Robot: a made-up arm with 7 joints.
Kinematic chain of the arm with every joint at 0, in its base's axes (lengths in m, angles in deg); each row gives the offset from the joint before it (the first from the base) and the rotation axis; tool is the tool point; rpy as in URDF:
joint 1: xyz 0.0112 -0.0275 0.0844 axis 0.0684 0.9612 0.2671
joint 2: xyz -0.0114 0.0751 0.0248 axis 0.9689 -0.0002 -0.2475
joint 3: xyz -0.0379 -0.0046 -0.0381 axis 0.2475 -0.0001 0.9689
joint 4: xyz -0.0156 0.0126 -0.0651 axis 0.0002 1 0
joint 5: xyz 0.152 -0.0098 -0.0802 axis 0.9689 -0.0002 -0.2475
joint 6: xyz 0.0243 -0.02 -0.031 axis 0.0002 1 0
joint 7: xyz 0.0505 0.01 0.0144 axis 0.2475 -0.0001 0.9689
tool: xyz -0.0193 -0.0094 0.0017 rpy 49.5 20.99 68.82
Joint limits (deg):
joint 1: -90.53..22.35
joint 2: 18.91..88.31
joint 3: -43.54..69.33
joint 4: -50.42..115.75
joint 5: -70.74..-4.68
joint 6: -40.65..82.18
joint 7: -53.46..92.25
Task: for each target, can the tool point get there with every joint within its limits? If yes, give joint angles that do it. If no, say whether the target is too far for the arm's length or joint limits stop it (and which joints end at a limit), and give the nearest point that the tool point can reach.
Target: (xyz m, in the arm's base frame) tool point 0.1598 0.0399 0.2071
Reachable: yes | joints -59.01 82.90 0.93 -28.44 -13.02 -0.32 -5.34
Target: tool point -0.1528 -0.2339 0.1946
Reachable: no: joint limits stop it (at a limit: joint 1, joint 2, joint 3, joint 4, joint 7) | nearest point -0.0362 -0.1291 0.1367 | short by 0.167 m
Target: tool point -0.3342 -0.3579 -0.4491
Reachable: no: too far | nearest point -0.1808 -0.0487 -0.1829 | short by 0.436 m
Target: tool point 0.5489 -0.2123 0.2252
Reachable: no: too far | nearest point 0.3310 -0.0750 0.1305 | short by 0.274 m
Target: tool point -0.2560 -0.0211 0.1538
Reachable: no: joint limits stop it (at a limit: joint 1, joint 2, joint 3, joint 5, joint 7) | nearest point -0.1446 0.0198 0.1616 | short by 0.119 m
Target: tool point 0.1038 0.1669 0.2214
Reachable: yes | joints -25.85 63.05 48.08 -18.31 -56.27 -30.04 -9.51
